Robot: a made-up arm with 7 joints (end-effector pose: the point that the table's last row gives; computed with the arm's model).
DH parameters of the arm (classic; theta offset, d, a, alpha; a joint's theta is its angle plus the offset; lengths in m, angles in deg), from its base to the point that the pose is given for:
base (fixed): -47.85 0 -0.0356 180
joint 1: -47.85 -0.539 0.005 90
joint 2: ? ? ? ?
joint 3: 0 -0.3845 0.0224 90
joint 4: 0 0.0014 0.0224 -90
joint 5: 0 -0.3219 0.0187 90
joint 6: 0 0.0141 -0.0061 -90
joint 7: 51.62 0 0.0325 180
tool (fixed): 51.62 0.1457 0 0
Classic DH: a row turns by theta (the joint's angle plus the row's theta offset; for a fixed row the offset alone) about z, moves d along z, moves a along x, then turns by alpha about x.
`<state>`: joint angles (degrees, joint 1 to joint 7).
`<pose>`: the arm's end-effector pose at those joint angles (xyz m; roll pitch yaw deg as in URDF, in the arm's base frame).
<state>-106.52 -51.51 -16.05 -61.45 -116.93 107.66 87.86</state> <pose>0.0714 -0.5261 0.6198 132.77 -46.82 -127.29</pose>
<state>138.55 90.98 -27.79 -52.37 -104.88 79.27 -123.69</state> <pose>-0.4483 -0.3325 0.8389 18.80 -41.34 110.22</pose>
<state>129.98 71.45 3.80 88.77 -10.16 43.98 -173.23</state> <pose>-0.2781 -0.3118 0.1667 -177.15 23.69 -133.40</pose>
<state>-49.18 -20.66 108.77 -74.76 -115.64 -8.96 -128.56</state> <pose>-0.3606 0.2616 1.0449 58.67 45.71 -156.99</pose>
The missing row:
joint 2: 0 -0.0071 0.0152 -90
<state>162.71 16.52 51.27 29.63 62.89 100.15 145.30</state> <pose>-0.3731 0.2537 1.1024 148.46 -75.11 103.21</pose>
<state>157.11 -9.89 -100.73 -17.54 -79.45 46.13 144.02</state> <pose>0.1149 0.2158 1.3341 -20.36 -52.31 -116.89</pose>
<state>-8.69 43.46 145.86 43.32 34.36 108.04 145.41</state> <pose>0.1027 -0.1058 1.1212 -122.95 -74.75 116.50</pose>
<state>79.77 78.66 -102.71 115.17 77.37 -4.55 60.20</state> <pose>0.4211 -0.0622 0.6636 -77.78 26.12 -46.75</pose>
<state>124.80 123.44 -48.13 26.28 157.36 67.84 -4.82</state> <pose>-0.3534 -0.4631 0.0349 -111.24 -38.74 113.36</pose>
